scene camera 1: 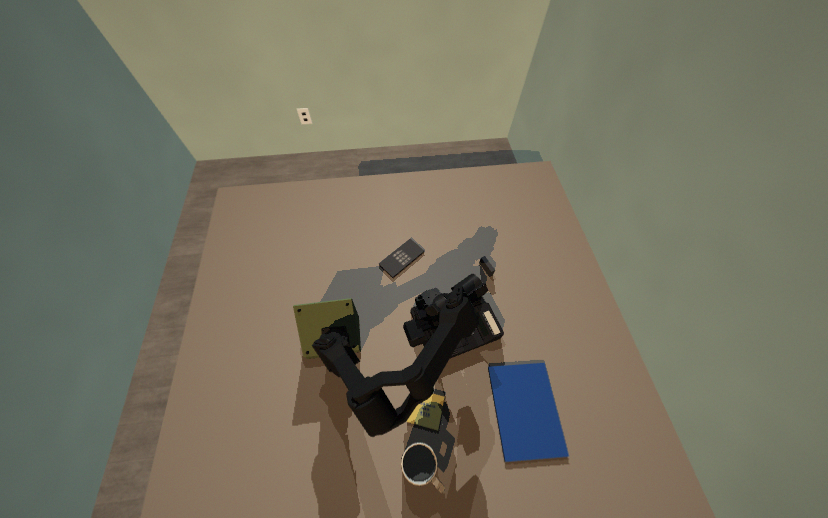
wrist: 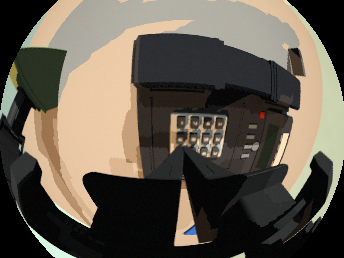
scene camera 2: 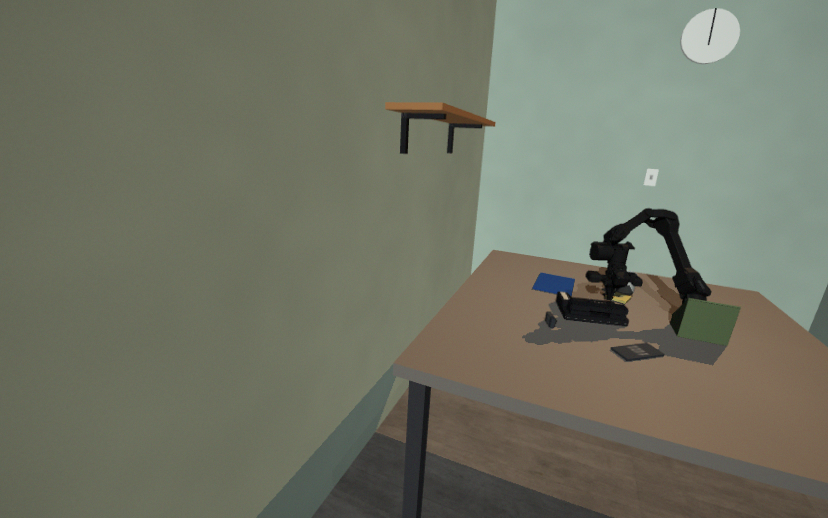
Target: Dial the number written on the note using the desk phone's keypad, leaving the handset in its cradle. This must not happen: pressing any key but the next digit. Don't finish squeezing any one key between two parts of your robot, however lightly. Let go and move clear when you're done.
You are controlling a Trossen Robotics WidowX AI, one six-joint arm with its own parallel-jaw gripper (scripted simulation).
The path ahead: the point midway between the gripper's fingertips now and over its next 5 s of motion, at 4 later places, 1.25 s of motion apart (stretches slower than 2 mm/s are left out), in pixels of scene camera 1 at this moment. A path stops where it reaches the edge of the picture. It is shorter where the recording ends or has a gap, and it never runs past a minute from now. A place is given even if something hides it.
My gripper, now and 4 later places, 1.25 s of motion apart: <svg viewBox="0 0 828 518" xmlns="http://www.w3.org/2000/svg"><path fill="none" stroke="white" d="M438 332L444 326L453 333L453 336L449 323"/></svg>
